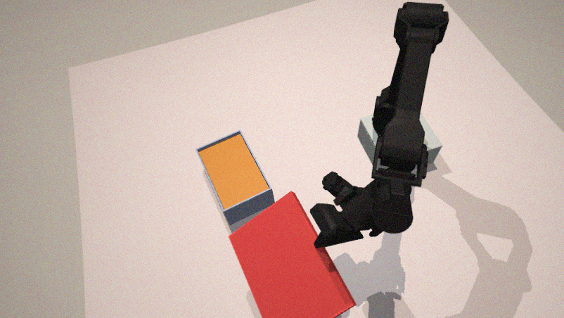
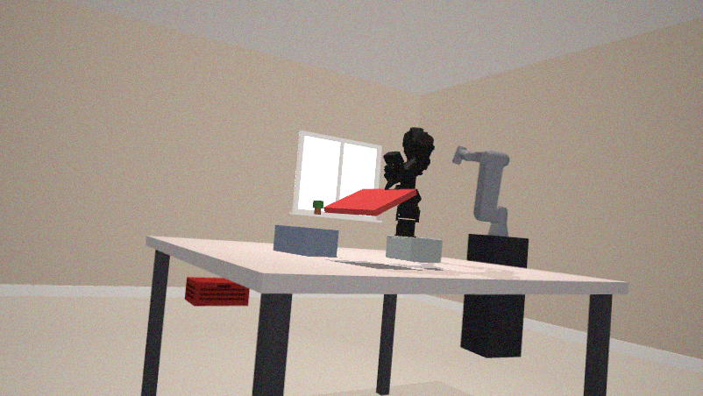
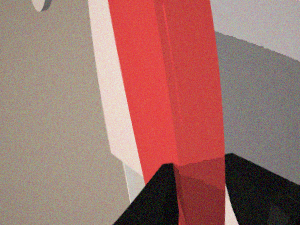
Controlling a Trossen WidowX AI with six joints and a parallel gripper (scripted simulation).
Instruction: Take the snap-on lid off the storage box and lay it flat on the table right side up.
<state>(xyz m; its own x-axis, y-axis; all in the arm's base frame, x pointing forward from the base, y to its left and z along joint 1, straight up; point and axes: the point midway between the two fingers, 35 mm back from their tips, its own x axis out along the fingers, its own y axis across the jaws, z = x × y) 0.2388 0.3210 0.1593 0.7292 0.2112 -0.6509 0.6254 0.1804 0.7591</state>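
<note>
The red lid is 7 cm ahead of my gripper tip, 2 cm to the left of it and 3 cm below it. Also, from my gripper tip: blue-grey storage box (16 cm ahead, 29 cm to the right, 18 cm below).
</note>
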